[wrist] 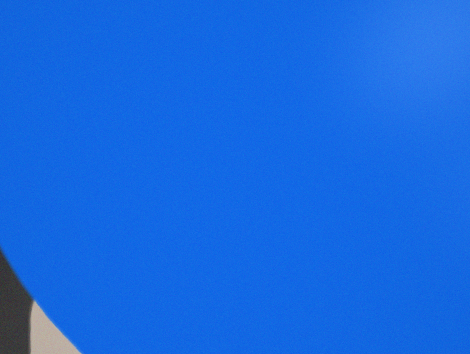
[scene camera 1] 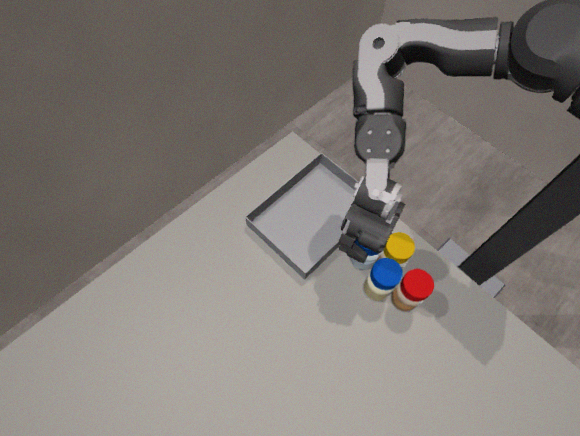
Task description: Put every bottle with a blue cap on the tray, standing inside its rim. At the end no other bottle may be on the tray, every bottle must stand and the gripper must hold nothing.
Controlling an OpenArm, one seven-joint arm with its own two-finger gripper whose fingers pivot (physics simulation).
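A blue-capped bottle (scene camera 1: 366, 258) stands upright, partly hidden under my gripper in the scene view; its blue cap (wrist: 235, 175) fills most of the wrist view. My gripper (scene camera 1: 364, 250) is shut on this bottle, just beside the tray's near right side. A second blue-capped bottle (scene camera 1: 385, 274) with a pale yellow body stands close to it, lower right. The grey square tray (scene camera 1: 276, 248) lies to the left, with no bottle visible on it; its right corner is hidden behind my gripper.
A yellow-capped bottle (scene camera 1: 399, 247) stands right of the held bottle, close to my gripper. A red-capped bottle (scene camera 1: 416, 285) stands right of the second blue-capped one. The pale table (scene camera 1: 225, 350) ends just beyond the bottles on the right. A dark post (scene camera 1: 525, 230) stands past that edge.
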